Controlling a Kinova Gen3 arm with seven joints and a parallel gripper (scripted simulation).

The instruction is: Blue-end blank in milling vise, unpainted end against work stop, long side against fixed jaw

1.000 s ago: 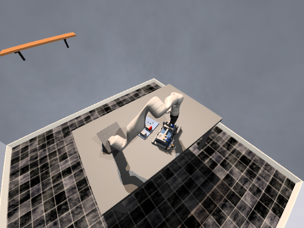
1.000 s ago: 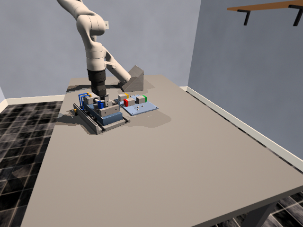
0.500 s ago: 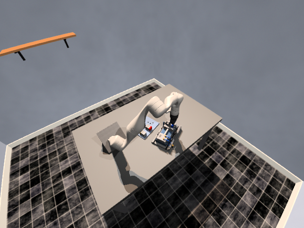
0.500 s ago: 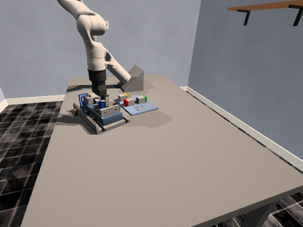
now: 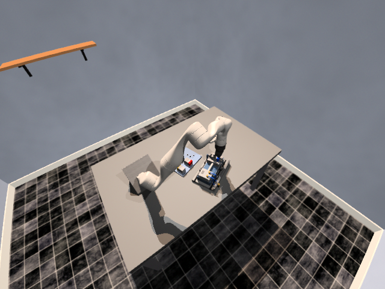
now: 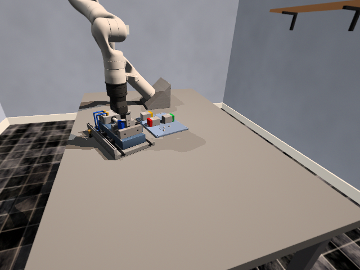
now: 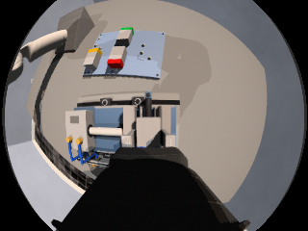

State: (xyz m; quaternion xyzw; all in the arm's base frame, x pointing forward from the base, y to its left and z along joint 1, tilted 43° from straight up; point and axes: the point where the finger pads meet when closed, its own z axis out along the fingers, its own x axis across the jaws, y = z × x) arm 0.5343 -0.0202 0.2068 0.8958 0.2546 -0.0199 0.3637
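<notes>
Right now the blue-ended blank is 2 cm below my hand. Round my hand: light blue plate: 19 cm behind, 18 cm to the left, 12 cm below; then red-ended blank: 18 cm behind, 13 cm to the left, 9 cm below; then fixed jaw: 3 cm ahead, 2 cm to the left, 4 cm below.
</notes>
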